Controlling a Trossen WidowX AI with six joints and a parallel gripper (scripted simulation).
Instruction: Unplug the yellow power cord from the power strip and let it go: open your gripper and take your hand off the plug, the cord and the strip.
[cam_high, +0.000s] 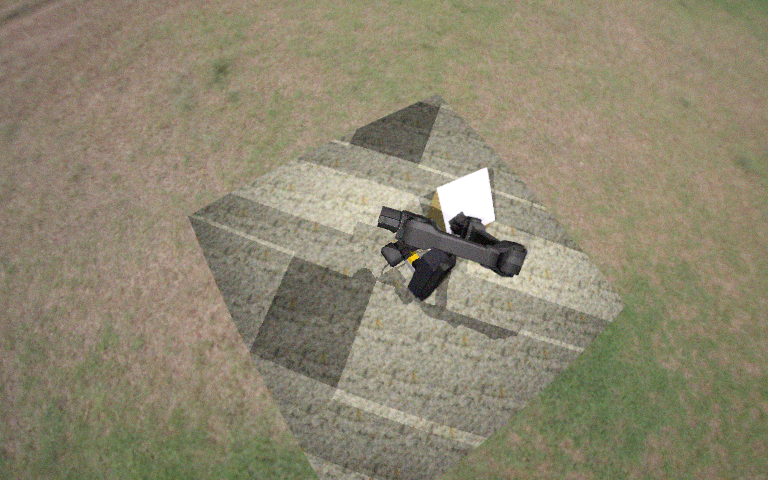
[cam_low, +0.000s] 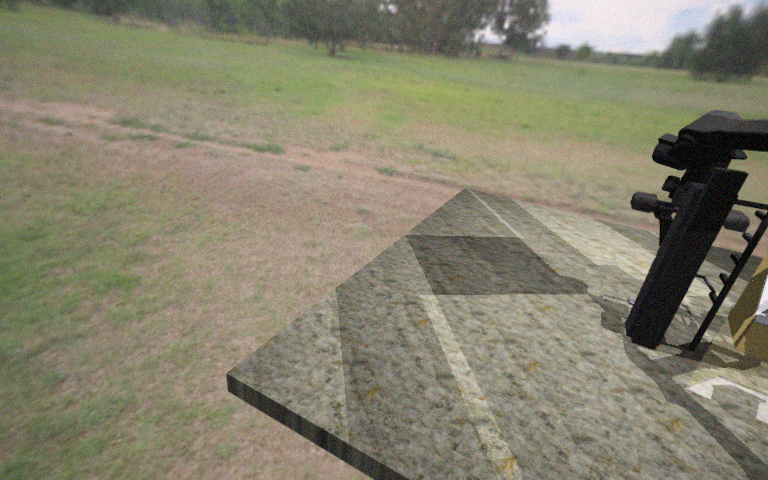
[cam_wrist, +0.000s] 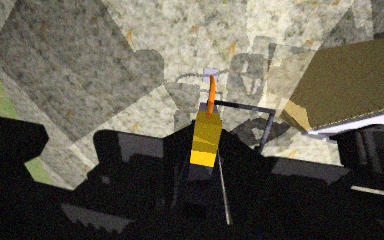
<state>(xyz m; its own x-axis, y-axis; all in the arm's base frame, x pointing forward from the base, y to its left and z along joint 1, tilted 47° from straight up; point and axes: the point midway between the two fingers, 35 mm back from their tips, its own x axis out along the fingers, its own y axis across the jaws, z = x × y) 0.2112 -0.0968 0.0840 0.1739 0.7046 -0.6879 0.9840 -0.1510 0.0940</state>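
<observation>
My gripper tip is now 3 cm to the right of the yellow plug. From my gripper tip the other things lie so: dark power strip block (10 cm to the left, 1 cm below).
</observation>
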